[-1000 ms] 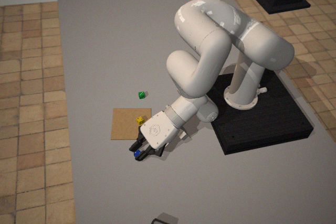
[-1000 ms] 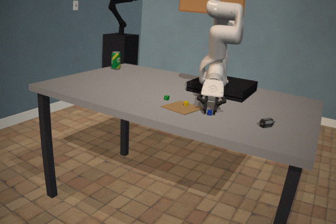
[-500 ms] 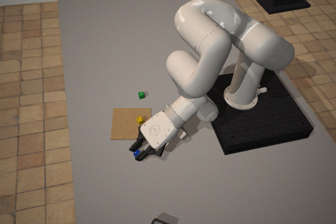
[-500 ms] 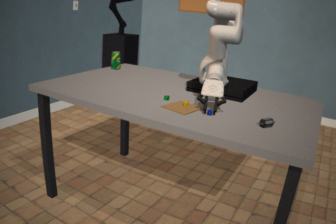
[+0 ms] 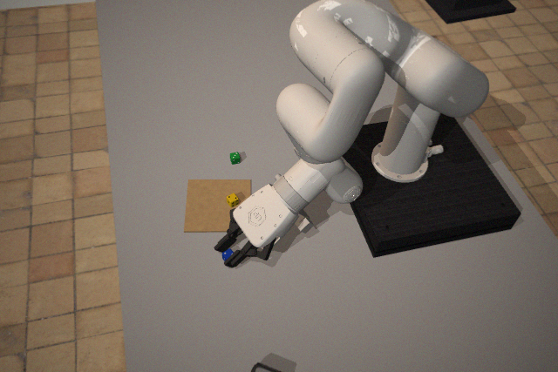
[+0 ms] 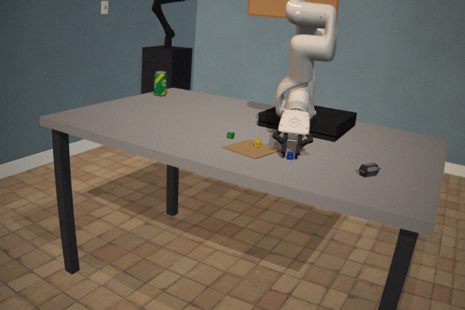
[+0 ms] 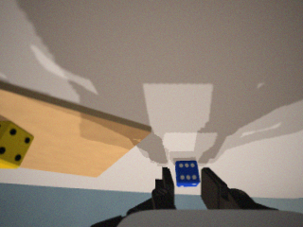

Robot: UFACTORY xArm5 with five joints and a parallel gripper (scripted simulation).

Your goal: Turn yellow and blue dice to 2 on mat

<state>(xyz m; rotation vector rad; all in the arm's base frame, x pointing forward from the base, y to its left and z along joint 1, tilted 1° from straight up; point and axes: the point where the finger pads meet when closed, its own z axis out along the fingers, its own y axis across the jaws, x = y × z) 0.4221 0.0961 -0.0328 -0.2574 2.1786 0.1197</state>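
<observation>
Right now the blue die is 20 mm below my hand. Round my hand: green die 80 mm behind, 250 mm to the right, 20 mm below; then mat 10 mm behind, 140 mm to the right, 20 mm below; then yellow die 40 mm behind, 130 mm to the right, 10 mm below.
</observation>
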